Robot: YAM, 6 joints.
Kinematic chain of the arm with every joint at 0, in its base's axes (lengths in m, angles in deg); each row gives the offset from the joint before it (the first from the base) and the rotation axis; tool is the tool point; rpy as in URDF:
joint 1: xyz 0 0 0.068 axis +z
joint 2: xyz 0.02 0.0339 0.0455 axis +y
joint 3: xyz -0.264 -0.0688 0 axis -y
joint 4: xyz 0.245 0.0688 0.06 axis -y
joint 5: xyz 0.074 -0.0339 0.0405 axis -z
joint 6: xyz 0.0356 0 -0.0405 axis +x
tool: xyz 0 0 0 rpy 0 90 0
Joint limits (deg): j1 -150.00..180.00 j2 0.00..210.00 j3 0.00..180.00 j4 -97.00..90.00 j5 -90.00..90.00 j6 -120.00..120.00
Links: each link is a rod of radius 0.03 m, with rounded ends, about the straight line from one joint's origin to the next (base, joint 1, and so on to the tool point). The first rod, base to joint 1, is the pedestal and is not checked.
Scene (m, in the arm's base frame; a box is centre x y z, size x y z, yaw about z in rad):
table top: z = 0
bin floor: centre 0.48 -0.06 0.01 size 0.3 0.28 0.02 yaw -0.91
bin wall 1: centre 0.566 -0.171 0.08 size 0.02 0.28 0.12 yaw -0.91
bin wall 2: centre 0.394 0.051 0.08 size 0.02 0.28 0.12 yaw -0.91
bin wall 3: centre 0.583 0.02 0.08 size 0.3 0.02 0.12 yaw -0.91
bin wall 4: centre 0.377 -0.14 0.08 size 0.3 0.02 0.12 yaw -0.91
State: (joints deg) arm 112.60 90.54 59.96 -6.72 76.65 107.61
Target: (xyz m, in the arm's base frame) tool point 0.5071 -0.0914 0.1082
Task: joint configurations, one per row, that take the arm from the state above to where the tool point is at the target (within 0.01 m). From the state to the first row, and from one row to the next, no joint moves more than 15 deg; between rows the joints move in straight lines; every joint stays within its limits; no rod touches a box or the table.
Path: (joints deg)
1: 97.71 95.36 65.24 -4.97 75.62 107.61
2: 82.82 100.18 70.52 -3.22 74.59 107.61
3: 67.92 105.01 75.80 -1.47 73.56 107.61
4: 53.03 109.83 81.08 0.28 72.53 107.61
5: 38.14 114.65 86.36 2.03 71.50 107.61
6: 23.25 119.47 91.63 3.78 70.47 107.61
7: 8.36 124.30 96.91 5.53 69.44 107.61
8: -6.53 129.12 102.19 7.28 68.41 107.61
9: -6.55 140.28 97.58 6.26 67.69 107.61

